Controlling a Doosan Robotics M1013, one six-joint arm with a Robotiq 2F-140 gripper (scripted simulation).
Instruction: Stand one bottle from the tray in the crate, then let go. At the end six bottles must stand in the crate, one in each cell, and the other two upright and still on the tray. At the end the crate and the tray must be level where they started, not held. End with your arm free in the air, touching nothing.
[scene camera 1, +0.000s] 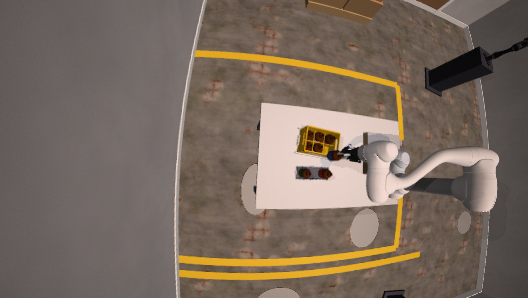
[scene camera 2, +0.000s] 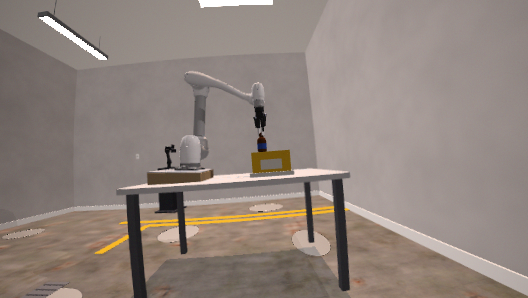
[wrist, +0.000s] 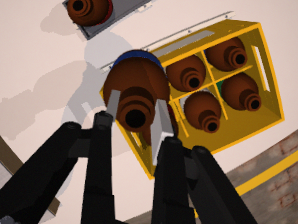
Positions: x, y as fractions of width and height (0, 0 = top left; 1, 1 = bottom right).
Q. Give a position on a bottle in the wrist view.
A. At 0.78, 0.23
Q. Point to a crate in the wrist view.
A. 0.79, 0.56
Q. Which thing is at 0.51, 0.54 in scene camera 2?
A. A crate.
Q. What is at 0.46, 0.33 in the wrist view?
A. A bottle.
